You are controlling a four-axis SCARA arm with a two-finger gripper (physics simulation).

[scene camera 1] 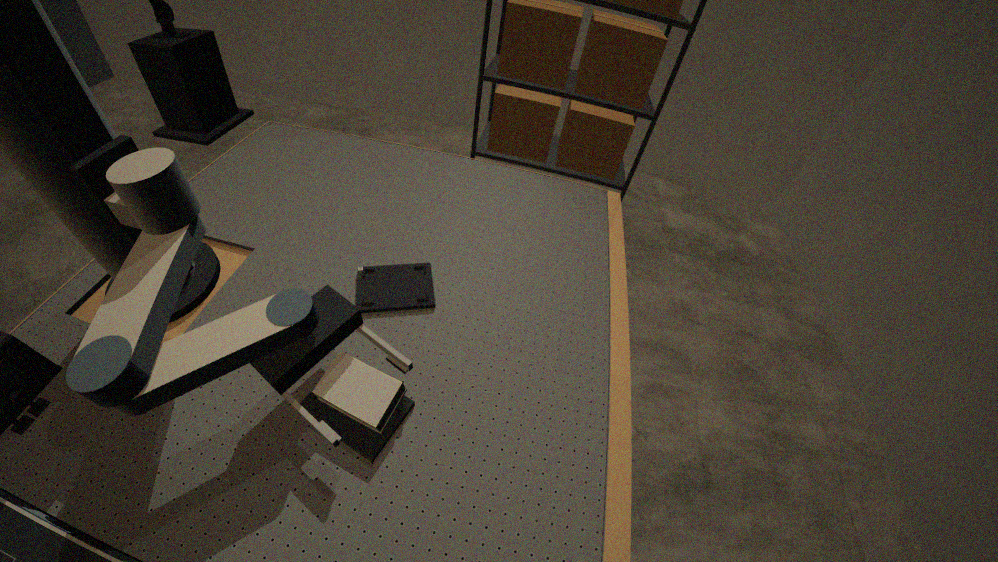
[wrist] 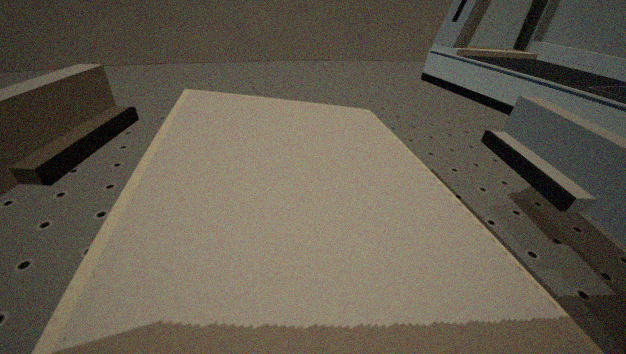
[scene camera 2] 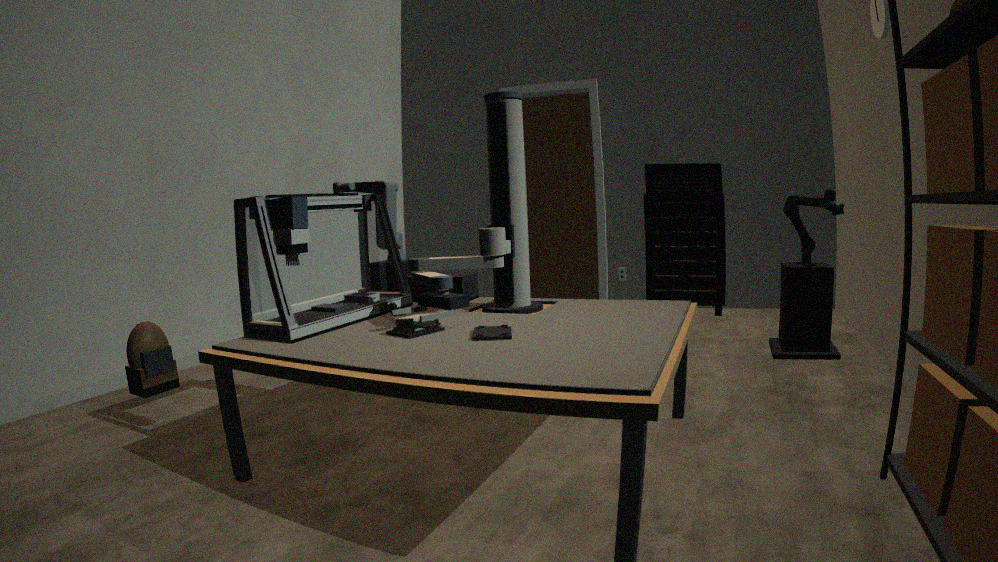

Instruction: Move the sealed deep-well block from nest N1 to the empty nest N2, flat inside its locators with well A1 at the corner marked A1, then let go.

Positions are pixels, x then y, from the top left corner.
Labels:
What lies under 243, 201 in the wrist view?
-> A deep-well block.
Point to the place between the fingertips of my gripper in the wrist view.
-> At 317, 103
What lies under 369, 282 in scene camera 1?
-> A dark nest plate.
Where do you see a deep-well block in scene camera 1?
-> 365, 394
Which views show my gripper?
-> Scene camera 1, the wrist view and scene camera 2: all of them.

